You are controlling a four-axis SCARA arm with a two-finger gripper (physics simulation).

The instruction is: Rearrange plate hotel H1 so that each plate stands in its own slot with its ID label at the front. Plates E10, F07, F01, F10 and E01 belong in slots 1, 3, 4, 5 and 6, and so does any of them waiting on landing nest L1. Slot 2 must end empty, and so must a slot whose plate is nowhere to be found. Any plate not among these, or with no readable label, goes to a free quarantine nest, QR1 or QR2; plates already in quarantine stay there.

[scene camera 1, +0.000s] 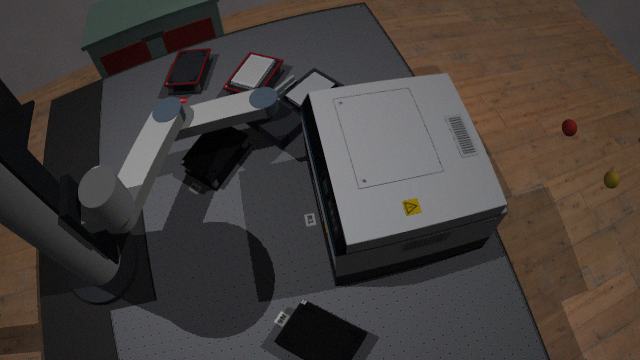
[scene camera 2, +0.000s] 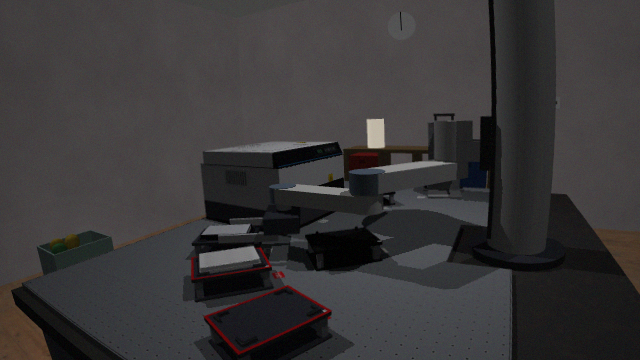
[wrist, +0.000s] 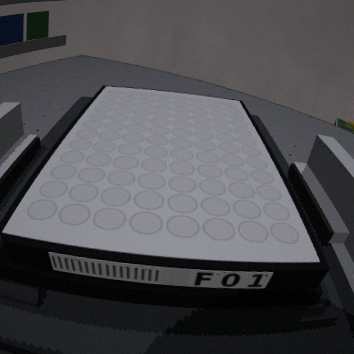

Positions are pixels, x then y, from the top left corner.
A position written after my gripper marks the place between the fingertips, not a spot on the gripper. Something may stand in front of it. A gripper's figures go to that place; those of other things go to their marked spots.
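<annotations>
My gripper [scene camera 1: 311, 88] is 1.23 m from the lens. There's a dark plate [scene camera 1: 314, 82] at 1.24 m from the lens, and a white plate [scene camera 1: 251, 74] that's 1.29 m from the lens. A red-rimmed quarantine nest [scene camera 1: 189, 64] is 1.42 m from the lens, so my gripper is nearer to the lens than the red-rimmed quarantine nest. The spots on the red-rimmed quarantine nest and the dark plate are 0.43 m apart.
</annotations>
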